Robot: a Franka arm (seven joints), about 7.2 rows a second.
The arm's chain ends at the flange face. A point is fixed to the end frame.
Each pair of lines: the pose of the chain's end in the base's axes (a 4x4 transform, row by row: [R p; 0 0 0 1], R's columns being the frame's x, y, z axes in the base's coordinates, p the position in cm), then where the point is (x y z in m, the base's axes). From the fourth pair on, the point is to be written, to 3 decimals.
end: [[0.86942, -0.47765, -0.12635, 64.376], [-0.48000, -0.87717, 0.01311, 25.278], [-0.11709, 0.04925, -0.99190, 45.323], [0, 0, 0, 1]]
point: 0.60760 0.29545 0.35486
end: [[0.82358, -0.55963, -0.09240, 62.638], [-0.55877, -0.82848, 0.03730, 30.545], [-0.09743, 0.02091, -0.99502, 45.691], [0, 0, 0, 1]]
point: 0.59761 0.35257 0.35813
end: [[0.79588, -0.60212, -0.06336, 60.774], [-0.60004, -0.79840, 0.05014, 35.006], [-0.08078, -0.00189, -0.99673, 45.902], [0, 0, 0, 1]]
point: 0.58413 0.39941 0.35997
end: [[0.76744, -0.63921, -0.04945, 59.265], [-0.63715, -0.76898, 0.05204, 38.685], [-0.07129, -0.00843, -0.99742, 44.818], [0, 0, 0, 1]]
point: 0.573 0.437 0.349
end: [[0.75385, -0.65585, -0.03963, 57.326], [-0.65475, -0.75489, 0.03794, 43.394], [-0.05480, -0.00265, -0.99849, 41.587], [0, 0, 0, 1]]
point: 0.555 0.483 0.316
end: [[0.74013, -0.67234, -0.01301, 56.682], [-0.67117, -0.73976, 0.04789, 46.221], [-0.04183, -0.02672, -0.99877, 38.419], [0, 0, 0, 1]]
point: 0.552 0.513 0.284
